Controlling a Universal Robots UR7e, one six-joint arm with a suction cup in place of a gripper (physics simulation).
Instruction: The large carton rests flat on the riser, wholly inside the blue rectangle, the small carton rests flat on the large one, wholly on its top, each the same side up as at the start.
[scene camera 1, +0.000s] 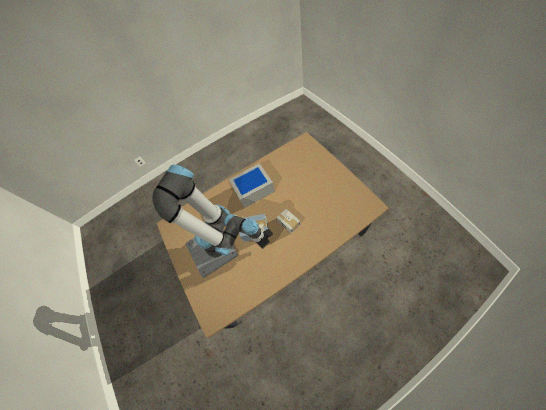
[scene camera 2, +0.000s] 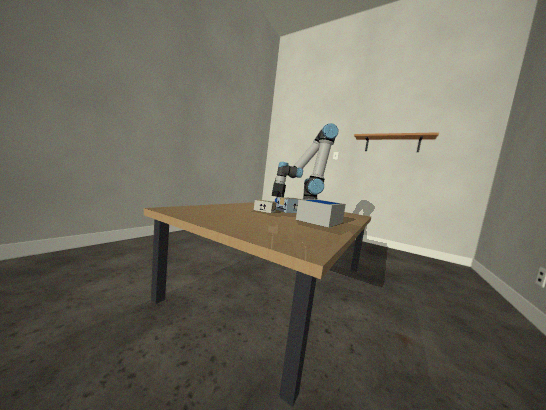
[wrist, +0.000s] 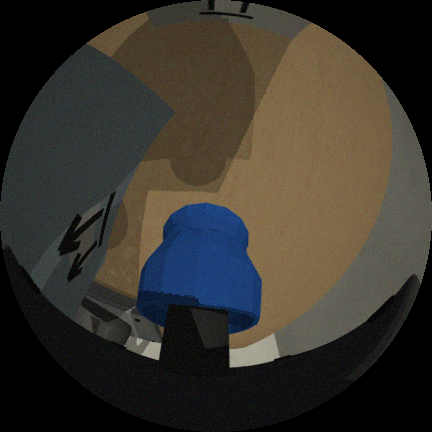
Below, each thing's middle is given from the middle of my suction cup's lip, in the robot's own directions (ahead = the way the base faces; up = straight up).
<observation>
Right now my suction cup is 3 cm short of the large carton (wrist: 89, 141), 12 cm to the right of it and 1 cm above it. The rest, counted from my suction cup: riser with blue rectangle (scene camera 1: 253, 184) 24 cm ahead, 37 cm to the left; then small carton (wrist: 278, 29) 22 cm ahead, 2 cm below.
</observation>
